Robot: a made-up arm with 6 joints.
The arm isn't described. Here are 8 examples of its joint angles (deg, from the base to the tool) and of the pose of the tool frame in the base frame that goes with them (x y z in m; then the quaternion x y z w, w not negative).
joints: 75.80 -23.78 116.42 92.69 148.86 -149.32
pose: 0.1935 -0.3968 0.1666 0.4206 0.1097 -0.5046 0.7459
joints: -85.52 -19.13 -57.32 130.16 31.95 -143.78
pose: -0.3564 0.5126 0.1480 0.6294 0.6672 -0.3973 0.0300
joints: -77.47 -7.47 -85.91 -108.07 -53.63 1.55
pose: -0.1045 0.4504 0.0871 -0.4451 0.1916 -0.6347 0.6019
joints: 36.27 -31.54 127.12 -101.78 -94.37 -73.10
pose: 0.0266 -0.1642 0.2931 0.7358 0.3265 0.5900 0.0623
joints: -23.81 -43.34 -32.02 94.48 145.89 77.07
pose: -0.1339 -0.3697 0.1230 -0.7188 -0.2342 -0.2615 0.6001
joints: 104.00 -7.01 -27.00 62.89 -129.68 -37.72
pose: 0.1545 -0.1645 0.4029 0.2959 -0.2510 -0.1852 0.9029
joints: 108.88 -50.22 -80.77 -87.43 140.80 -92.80
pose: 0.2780 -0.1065 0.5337 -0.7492 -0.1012 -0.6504 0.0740
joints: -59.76 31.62 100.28 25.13 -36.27 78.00
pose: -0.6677 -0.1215 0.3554 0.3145 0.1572 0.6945 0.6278
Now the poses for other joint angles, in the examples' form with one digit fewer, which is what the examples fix.
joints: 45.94 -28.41 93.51 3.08 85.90 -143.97
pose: -0.219 0.006 0.343 -0.489 -0.775 0.400 0.023
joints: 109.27 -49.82 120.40 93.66 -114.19 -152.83
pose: 0.161 -0.181 0.671 0.155 -0.631 0.102 0.753
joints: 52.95 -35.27 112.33 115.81 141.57 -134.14
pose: 0.047 -0.446 0.266 0.549 -0.275 -0.482 0.625
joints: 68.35 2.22 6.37 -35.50 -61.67 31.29
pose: -0.003 -0.703 0.343 0.137 0.014 0.825 0.547
